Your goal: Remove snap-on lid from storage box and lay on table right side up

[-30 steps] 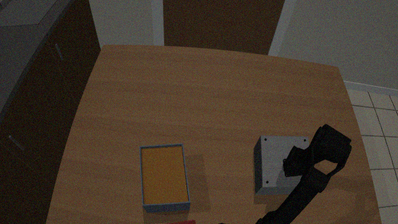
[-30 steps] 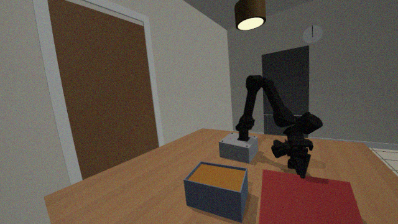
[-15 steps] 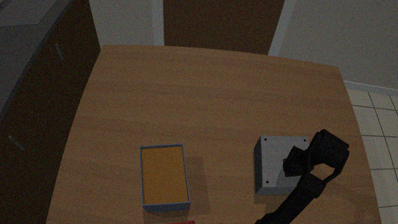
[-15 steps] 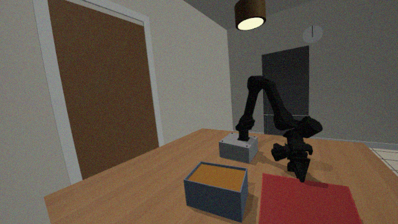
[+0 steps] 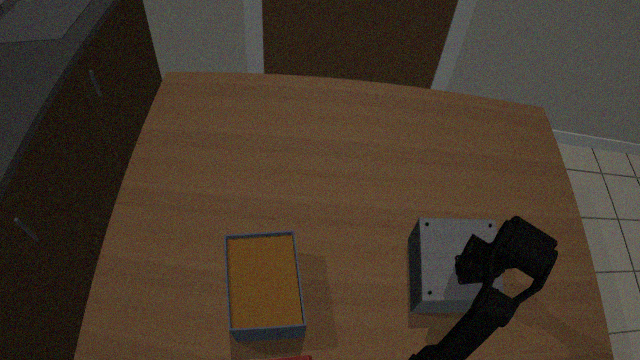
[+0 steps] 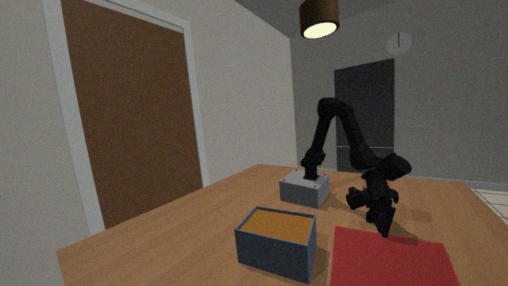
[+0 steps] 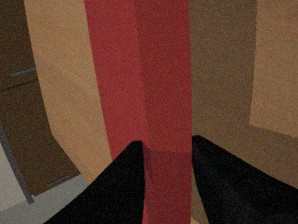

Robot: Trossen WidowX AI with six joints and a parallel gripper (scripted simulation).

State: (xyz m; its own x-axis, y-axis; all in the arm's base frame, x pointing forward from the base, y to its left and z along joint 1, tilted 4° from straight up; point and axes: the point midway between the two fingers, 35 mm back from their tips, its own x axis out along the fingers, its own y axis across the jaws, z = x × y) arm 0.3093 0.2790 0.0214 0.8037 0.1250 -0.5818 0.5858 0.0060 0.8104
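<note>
My gripper tip is now 80 mm short of the red lid, 30 mm above it and 10 mm to the right of it. Also, from my gripper tip: blue-grey storage box: 270 mm to the right, 90 mm ahead, 20 mm below.
</note>
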